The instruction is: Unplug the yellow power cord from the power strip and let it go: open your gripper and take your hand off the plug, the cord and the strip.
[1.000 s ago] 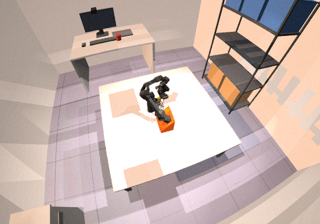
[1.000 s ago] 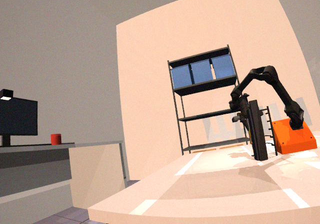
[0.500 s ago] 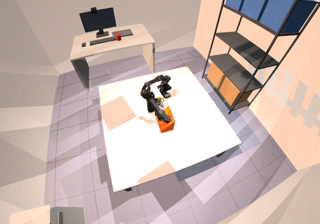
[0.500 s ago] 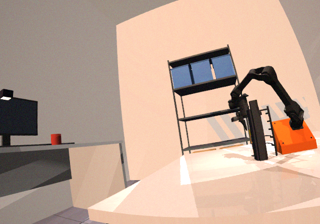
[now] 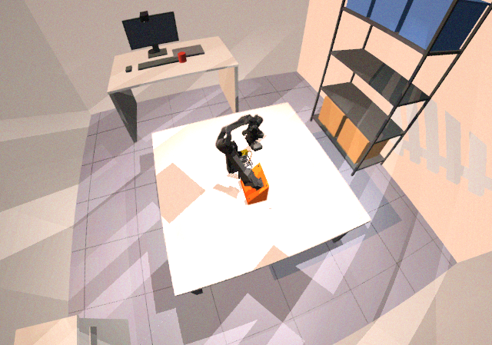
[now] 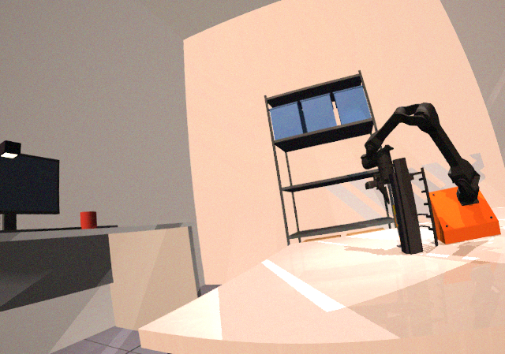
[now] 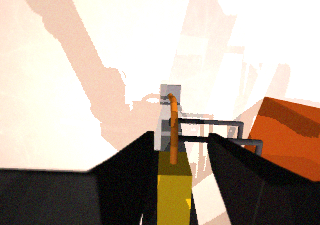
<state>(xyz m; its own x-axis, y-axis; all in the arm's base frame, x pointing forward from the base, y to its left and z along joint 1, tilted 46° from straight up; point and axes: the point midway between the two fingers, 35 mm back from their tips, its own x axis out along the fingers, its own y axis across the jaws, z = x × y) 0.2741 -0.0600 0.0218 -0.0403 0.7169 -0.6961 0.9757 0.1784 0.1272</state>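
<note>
The yellow plug lies 2 cm behind my gripper tip, 7 cm to the left of it and 1 cm below it.
</note>
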